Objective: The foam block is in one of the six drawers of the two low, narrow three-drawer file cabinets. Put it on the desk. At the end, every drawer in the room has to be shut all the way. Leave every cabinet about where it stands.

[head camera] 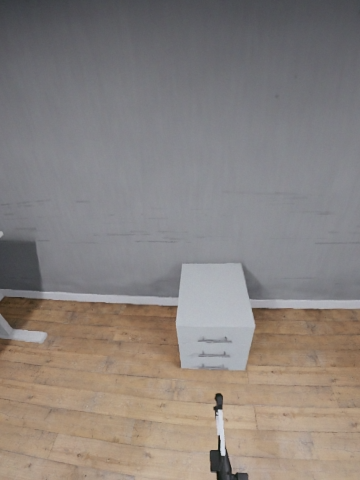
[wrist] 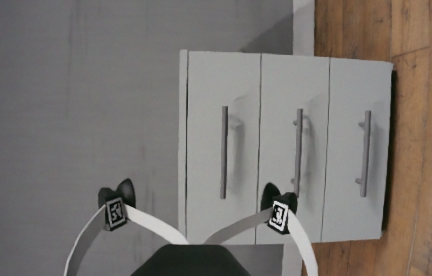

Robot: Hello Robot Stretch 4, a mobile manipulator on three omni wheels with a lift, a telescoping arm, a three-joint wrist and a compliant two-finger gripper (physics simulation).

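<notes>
A low, narrow light-grey file cabinet (head camera: pixel 215 295) (wrist: pixel 287 222) stands against the wall. Its three drawers, each with a grey bar handle, look shut. The wrist view is turned on its side, with the top drawer (wrist: pixel 210 80) at left, the middle drawer (wrist: pixel 287 80) in the centre and the bottom drawer (wrist: pixel 352 90) at right. My gripper (head camera: pixel 219 400) (wrist: pixel 198 194) is open and empty, in front of the cabinet, its fingers one above the other. The foam block and the second cabinet do not show. Part of the white desk's leg (head camera: pixel 27 335) shows at the left edge of the head view.
The grey wall (head camera: pixel 150 150) (wrist: pixel 90 100) with a white baseboard (head camera: pixel 110 299) runs behind the cabinet. The wooden floor (head camera: pixel 125 400) (wrist: pixel 412 150) lies in front and to both sides. The desk's foot juts out along the floor at the left.
</notes>
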